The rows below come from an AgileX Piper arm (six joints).
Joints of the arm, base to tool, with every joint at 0 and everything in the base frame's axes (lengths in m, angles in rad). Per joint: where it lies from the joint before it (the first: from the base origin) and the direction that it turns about. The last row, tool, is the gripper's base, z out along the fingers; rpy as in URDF.
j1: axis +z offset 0 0 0.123
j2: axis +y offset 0 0 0
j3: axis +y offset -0.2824 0 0.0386
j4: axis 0.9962 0 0.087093 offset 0.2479 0 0.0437
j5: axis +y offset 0 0 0
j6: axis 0.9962 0 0.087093 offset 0.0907 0 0.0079
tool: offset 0 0 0 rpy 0 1.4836 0
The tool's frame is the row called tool.
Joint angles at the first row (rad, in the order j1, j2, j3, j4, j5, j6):
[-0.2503 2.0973 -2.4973 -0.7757 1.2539 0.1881]
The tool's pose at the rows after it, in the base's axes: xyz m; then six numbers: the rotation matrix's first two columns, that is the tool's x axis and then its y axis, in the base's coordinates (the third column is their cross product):
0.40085, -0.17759, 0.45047, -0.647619, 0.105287, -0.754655, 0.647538, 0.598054, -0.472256
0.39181, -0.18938, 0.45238, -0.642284, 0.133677, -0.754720, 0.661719, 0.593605, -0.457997
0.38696, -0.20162, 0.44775, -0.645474, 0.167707, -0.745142, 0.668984, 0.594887, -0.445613
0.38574, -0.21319, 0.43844, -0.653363, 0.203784, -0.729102, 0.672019, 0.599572, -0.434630
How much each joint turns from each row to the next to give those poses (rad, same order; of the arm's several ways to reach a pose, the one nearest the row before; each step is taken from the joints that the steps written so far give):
[-0.0310 -0.0222 0.0051 0.0200 0.0009 -0.0070]
[-0.0360 -0.0145 0.0109 0.0271 0.0018 -0.0070]
[-0.0353 -0.0021 0.0143 0.0322 0.0021 -0.0056]
[-0.0306 0.0085 0.0149 0.0316 0.0021 -0.0022]

